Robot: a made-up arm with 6 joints.
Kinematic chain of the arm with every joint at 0, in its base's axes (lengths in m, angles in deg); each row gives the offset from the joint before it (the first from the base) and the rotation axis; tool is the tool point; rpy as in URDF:
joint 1: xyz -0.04 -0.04 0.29 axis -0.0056 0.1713 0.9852
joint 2: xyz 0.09 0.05 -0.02 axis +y
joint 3: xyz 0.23 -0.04 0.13 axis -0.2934 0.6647 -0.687
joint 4: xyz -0.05 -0.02 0 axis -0.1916 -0.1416 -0.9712
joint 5: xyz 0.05 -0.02 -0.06 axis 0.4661 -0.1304 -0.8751
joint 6: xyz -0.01 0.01 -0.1 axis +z
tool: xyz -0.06 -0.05 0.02 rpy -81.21 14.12 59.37
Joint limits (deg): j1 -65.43..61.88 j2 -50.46..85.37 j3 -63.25..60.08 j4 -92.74..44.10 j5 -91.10..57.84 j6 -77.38..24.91
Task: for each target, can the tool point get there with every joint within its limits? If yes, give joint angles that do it. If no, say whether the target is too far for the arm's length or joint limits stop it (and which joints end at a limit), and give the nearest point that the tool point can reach.
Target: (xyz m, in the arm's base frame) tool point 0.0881 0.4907 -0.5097
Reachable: no: too far | nearest point 0.0682 0.2288 -0.0974 | short by 0.489 m
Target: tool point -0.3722 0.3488 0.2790
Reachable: no: joint limits stop it (at a limit: joint 1, joint 3, joint 5, joint 6) | nearest point -0.0604 0.2761 0.2356 | short by 0.323 m
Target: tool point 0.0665 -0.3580 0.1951
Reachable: yes | joints -51.05 30.84 -15.57 -1.68 -70.57 -45.68
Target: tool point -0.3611 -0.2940 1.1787
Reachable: no: too far | nearest point -0.0427 -0.2675 0.6646 | short by 0.605 m
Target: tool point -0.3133 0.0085 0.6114
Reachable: no: joint limits stop it (at a limit: joint 1, joint 3, joint 4, joint 5) | nearest point -0.1587 -0.0509 0.4569 | short by 0.227 m
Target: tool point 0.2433 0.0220 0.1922
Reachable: yes | joints 25.37 6.95 -27.64 17.68 -25.45 -40.21
